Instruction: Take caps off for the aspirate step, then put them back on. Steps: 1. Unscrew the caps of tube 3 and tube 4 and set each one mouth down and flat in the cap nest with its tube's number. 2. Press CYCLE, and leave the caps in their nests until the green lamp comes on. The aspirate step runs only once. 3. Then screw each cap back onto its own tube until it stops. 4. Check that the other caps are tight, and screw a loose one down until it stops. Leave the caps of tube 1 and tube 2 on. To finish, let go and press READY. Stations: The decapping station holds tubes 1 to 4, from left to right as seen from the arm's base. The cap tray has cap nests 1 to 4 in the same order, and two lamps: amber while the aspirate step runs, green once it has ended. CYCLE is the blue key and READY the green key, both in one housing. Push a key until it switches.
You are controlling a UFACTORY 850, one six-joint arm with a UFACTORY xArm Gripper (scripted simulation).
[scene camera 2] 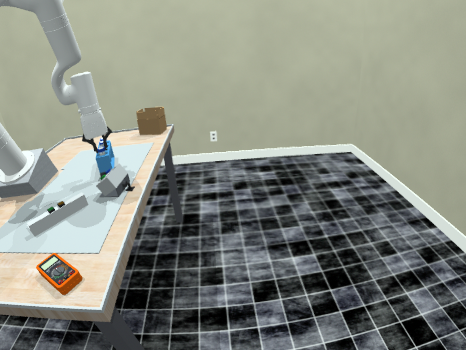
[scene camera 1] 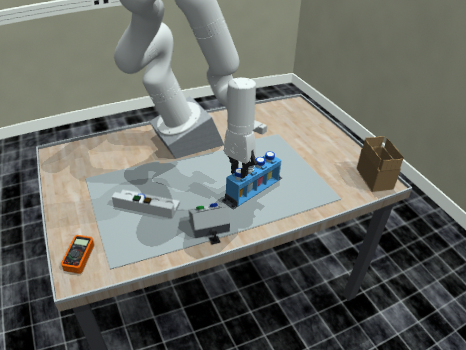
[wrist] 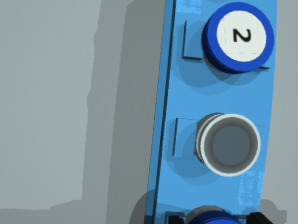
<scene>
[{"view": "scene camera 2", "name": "my gripper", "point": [101, 151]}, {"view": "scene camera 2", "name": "cardboard box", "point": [148, 124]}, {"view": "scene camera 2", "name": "key housing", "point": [117, 180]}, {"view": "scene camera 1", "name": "my gripper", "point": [239, 174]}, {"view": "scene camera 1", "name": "cardboard box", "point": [369, 165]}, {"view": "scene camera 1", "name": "key housing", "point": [209, 221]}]
</scene>
